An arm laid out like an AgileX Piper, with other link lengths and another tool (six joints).
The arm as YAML. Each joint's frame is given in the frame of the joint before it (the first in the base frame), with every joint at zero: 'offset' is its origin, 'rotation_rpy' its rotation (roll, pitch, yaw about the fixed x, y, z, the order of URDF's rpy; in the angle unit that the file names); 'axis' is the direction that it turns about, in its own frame. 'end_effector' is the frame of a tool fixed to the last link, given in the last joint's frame.
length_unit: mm
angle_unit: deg
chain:
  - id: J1
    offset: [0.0, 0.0, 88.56]
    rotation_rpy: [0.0, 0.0, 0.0]
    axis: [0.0, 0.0, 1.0]
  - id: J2
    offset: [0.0, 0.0, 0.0]
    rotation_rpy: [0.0, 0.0, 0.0]
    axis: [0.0, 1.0, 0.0]
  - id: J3
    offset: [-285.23, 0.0, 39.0]
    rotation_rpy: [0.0, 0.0, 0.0]
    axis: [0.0, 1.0, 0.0]
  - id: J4
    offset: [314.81, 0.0, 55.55]
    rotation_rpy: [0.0, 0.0, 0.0]
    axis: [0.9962, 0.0, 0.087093]
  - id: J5
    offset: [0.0, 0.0, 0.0]
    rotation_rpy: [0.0, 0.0, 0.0]
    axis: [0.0, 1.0, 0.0]
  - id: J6
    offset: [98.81, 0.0, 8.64]
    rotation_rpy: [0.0, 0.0, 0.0]
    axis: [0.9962, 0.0, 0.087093]
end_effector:
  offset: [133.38, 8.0, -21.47]
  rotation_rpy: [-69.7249, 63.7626, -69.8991]
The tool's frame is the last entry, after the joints.
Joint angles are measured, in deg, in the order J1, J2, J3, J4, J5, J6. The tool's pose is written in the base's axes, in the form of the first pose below.
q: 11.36 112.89 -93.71 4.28 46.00 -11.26
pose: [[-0.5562, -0.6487, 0.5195, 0.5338], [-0.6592, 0.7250, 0.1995, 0.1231], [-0.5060, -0.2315, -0.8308, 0.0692], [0, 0, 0, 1]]
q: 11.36 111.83 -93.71 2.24 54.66 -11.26
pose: [[-0.6005, -0.6867, 0.4096, 0.5025], [-0.6951, 0.7016, 0.1571, 0.1106], [-0.3953, -0.1904, -0.8986, 0.0680], [0, 0, 0, 1]]
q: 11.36 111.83 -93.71 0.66 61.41 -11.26
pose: [[-0.6320, -0.7117, 0.3066, 0.4771], [-0.7176, 0.6869, 0.1153, 0.0999], [-0.2927, -0.1471, -0.9448, 0.0628], [0, 0, 0, 1]]
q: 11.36 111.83 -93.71 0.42 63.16 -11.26
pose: [[-0.6393, -0.7166, 0.2788, 0.4704], [-0.7211, 0.6846, 0.1062, 0.0976], [-0.2670, -0.1331, -0.9545, 0.0621], [0, 0, 0, 1]]
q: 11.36 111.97 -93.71 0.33 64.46 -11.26
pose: [[-0.6452, -0.7201, 0.2554, 0.4652], [-0.7231, 0.6834, 0.1002, 0.0962], [-0.2467, -0.1200, -0.9616, 0.0605], [0, 0, 0, 1]]
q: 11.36 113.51 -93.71 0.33 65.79 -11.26
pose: [[-0.6563, -0.7253, 0.2078, 0.4590], [-0.7254, 0.6823, 0.0907, 0.0950], [-0.2076, -0.0912, -0.9740, 0.0476], [0, 0, 0, 1]]
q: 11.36 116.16 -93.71 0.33 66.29 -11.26
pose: [[-0.6663, -0.7294, 0.1550, 0.4547], [-0.7275, 0.6815, 0.0801, 0.0941], [-0.1641, -0.0594, -0.9847, 0.0260], [0, 0, 0, 1]]
